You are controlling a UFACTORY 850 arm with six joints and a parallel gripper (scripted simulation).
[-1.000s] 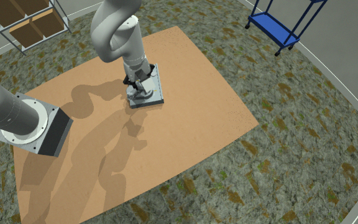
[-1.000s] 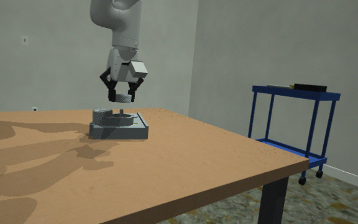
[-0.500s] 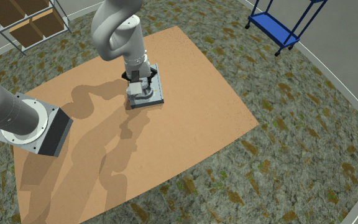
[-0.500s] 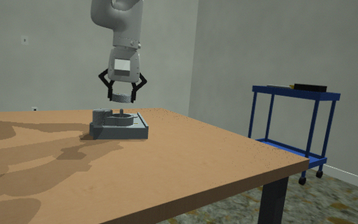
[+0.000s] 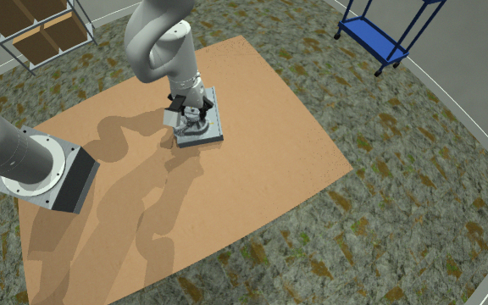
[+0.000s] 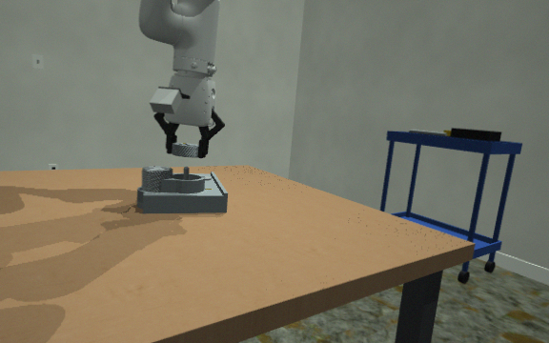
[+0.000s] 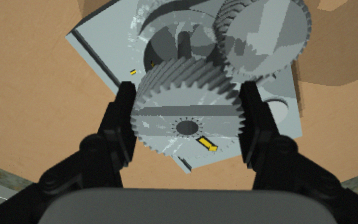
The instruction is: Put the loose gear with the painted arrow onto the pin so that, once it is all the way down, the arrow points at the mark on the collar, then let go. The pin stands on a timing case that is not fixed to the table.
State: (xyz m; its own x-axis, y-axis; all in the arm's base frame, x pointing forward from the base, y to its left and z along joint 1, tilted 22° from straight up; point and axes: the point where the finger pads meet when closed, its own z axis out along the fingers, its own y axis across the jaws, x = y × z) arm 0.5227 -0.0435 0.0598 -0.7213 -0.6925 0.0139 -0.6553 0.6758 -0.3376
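The loose gear lies right at my hand. Also, from my hand: grey pin: 90 mm below, 80 mm to the left, 20 mm behind.
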